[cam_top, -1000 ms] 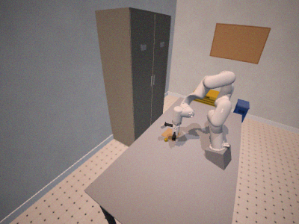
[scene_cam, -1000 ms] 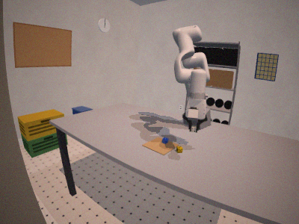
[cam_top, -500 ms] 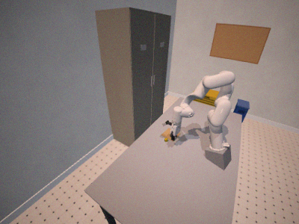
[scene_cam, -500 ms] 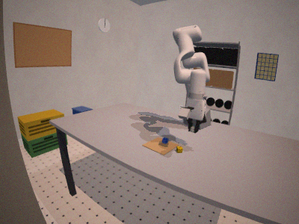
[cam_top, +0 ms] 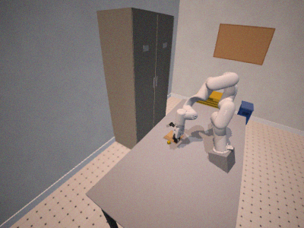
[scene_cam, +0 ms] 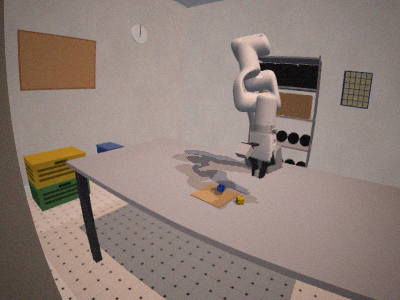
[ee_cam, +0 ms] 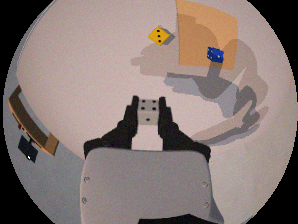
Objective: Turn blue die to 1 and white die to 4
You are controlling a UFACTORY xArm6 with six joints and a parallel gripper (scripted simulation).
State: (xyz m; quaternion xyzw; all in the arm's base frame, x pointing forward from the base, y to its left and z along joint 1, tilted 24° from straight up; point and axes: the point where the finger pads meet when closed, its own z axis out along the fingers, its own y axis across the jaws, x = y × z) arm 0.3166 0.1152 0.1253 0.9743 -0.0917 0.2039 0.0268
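Right now the white die is 1 cm below my hand. Round my hand: blue die (13 cm to the right, 9 cm below, 4 cm ahead); yellow die (10 cm below, 8 cm ahead, 3 cm to the right); tan mat (13 cm to the right, 11 cm below, 8 cm ahead).
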